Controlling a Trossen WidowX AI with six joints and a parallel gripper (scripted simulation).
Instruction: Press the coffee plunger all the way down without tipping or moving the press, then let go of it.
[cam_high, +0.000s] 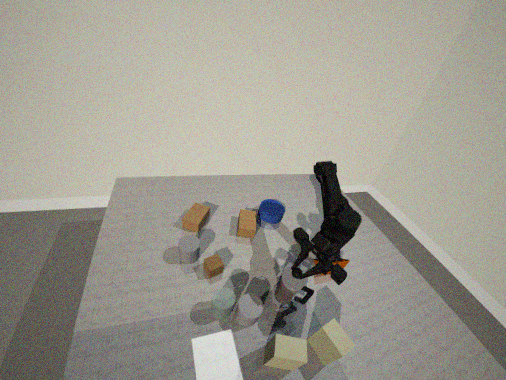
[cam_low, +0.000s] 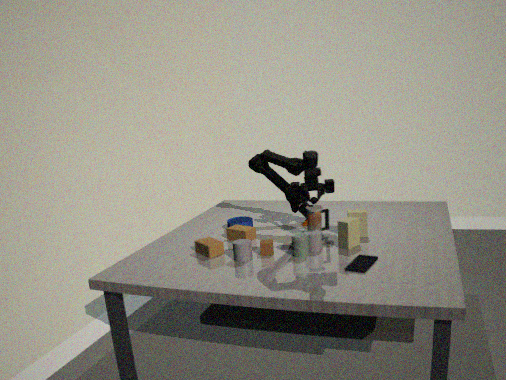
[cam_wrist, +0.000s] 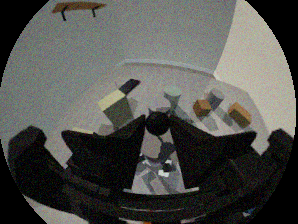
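Now: the coffee press 30 mm behind my gripper tip and 90 mm below it. Also, from my gripper tip: blue bowl: 110 mm behind, 400 mm to the right, 150 mm below; pale green cylinder: 190 mm ahead, 10 mm to the right, 130 mm below.
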